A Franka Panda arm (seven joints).
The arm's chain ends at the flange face. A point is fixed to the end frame.
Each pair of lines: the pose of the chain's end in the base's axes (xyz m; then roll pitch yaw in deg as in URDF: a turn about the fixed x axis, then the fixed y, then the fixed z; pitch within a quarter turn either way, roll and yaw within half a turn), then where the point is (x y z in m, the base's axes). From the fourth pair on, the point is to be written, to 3 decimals.
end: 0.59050 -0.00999 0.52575 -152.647 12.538 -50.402
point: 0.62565 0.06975 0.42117
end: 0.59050 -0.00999 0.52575 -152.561 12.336 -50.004
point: 0.62548 0.06980 0.42114
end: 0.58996 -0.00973 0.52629 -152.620 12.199 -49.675
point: 0.62454 0.07000 0.42151
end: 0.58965 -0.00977 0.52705 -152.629 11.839 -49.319
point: 0.624 0.070 0.422
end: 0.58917 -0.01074 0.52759 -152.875 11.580 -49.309
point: 0.624 0.068 0.422
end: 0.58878 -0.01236 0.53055 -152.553 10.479 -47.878
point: 0.623 0.066 0.425
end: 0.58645 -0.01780 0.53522 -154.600 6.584 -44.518
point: 0.618 0.055 0.425
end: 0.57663 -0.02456 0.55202 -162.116 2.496 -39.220
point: 0.598 0.034 0.431
